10 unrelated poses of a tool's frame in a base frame.
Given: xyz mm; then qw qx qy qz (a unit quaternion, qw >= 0).
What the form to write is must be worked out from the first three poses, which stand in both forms.
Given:
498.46 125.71 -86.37 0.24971 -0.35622 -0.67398 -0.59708
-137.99 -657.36 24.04 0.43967 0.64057 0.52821 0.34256
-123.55 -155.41 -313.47 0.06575 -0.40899 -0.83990 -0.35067
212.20 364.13 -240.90 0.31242 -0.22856 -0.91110 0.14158
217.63 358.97 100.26 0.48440 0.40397 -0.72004 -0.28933
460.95 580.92 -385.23 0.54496 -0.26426 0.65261 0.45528
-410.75 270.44 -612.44 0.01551 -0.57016 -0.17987 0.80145
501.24 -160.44 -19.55 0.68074 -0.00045 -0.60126 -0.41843
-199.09 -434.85 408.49 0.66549 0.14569 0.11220 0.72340
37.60 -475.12 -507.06 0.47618 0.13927 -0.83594 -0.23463
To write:
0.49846 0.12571 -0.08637 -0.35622 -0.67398 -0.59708 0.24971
-0.13799 -0.65736 0.02404 0.64057 0.52821 0.34256 0.43967
-0.12355 -0.15541 -0.31347 -0.40899 -0.83990 -0.35067 0.06575
0.21220 0.36413 -0.24090 -0.22856 -0.91110 0.14158 0.31242
0.21763 0.35897 0.10026 0.40397 -0.72004 -0.28933 0.48440
0.46095 0.58092 -0.38523 -0.26426 0.65261 0.45528 0.54496
-0.41075 0.27044 -0.61244 -0.57016 -0.17987 0.80145 0.01551
0.50124 -0.16044 -0.01955 -0.00045 -0.60126 -0.41843 0.68074
-0.19909 -0.43485 0.40849 0.14569 0.11220 0.72340 0.66549
0.03760 -0.47512 -0.50706 0.13927 -0.83594 -0.23463 0.47618

